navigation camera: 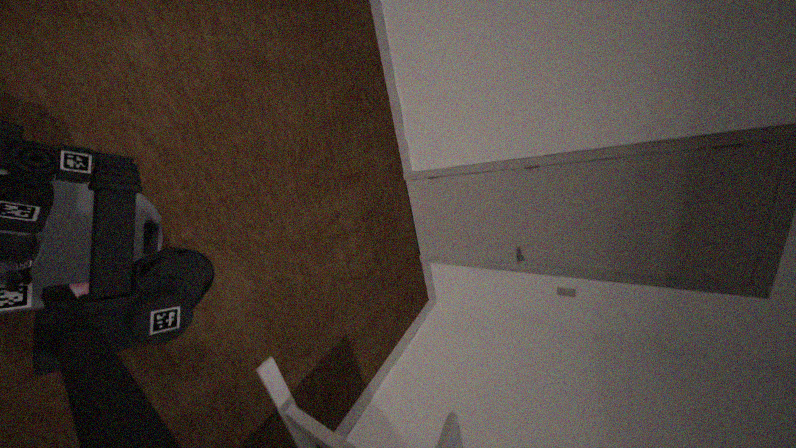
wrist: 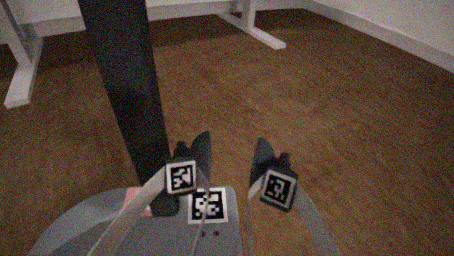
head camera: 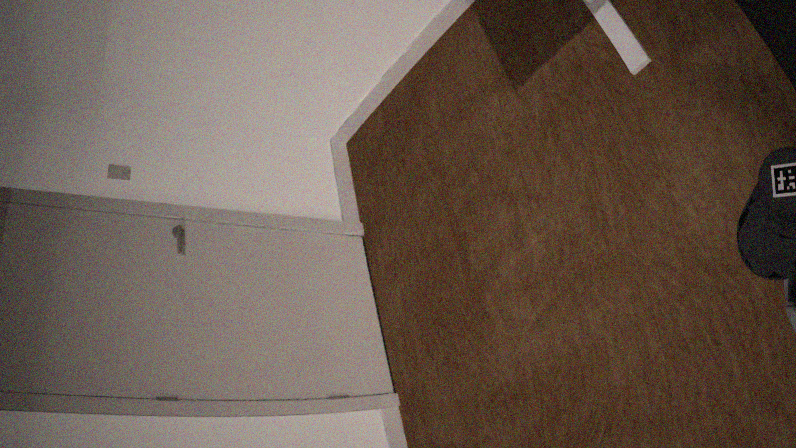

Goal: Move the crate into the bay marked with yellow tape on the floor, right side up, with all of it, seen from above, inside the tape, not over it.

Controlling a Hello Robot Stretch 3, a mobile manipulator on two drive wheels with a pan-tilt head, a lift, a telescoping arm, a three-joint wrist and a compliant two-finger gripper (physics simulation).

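Seen in the pictures: gripper, fingertip midpoint: (wrist: 232, 152); robot's base, link origin: (navigation camera: 12, 238).
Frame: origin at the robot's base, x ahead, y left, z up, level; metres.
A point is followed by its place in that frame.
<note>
The crate does not show in the head, navigation or wrist views. The bay marked with yellow tape does not show in them either. My gripper (wrist: 232, 152) {x 0.019, y 0.080, z 0.343 m} is open in the wrist view, with a gap between its two dark fingertips and no thing between them. It is beside the grey robot base (wrist: 165, 240) {x -0.062, y 0.078, z 0.160 m} and the dark mast (wrist: 125, 85) {x -0.067, y 0.116, z 0.385 m}. In the navigation view, parts of the wrist and arm show over the base at the left edge.
A closed grey door (head camera: 250, 311) {x -2.080, y -0.155, z 0.615 m} (navigation camera: 612, 222) {x -2.091, y -0.131, z 1.460 m} stands in the pale wall (head camera: 222, 100) {x -2.314, y 0.770, z 0.755 m} (navigation camera: 557, 83) {x -1.756, y -0.938, z 1.172 m}. A white table foot (head camera: 622, 38) (navigation camera: 274, 381) stands on the brown floor (head camera: 529, 250) {x -1.201, y 0.105, z 0.001 m} (navigation camera: 278, 194) {x -0.740, y -0.216, z 0.000 m}; two table feet (wrist: 22, 85) (wrist: 267, 37) show in the wrist view.
</note>
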